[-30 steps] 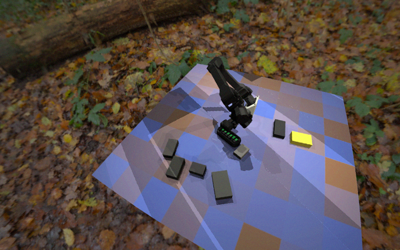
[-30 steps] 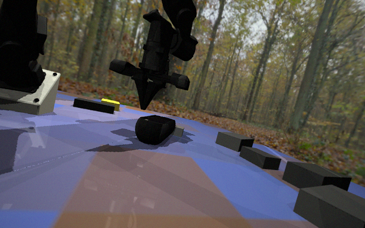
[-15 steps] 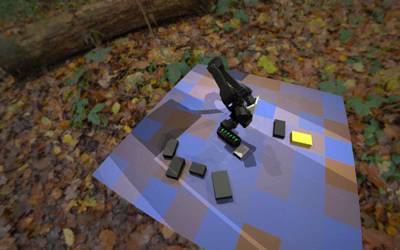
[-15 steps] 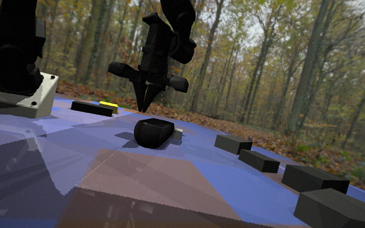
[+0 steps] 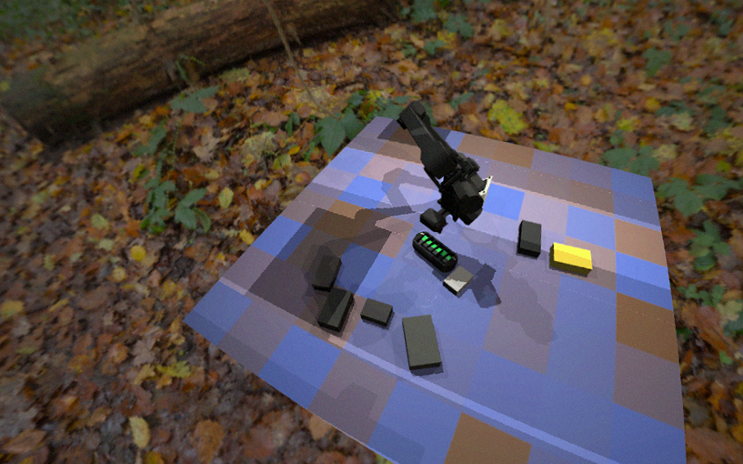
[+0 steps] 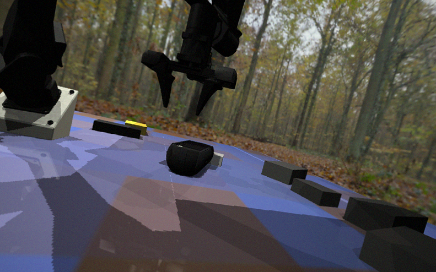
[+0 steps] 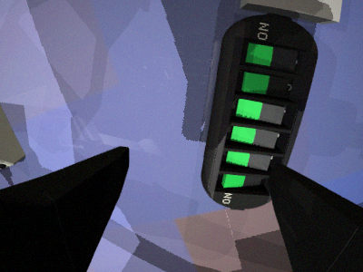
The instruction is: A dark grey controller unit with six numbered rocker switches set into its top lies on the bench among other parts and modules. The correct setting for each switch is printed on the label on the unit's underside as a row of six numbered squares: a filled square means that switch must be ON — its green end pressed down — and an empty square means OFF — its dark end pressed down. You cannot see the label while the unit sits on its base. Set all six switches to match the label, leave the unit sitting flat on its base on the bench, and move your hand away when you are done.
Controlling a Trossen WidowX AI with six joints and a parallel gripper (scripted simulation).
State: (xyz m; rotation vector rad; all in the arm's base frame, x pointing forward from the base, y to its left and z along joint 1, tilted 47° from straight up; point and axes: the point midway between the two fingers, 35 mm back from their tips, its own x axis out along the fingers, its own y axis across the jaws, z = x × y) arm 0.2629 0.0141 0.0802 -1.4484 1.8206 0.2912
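The white block lies 11 cm ahead of my gripper tip, 9 cm below it and 8 cm to the left of it. From my gripper tip the other things lie so: dark block (25 cm to the left, 14 cm behind, 9 cm below); yellow block (38 cm to the left, 10 cm behind, 9 cm below).
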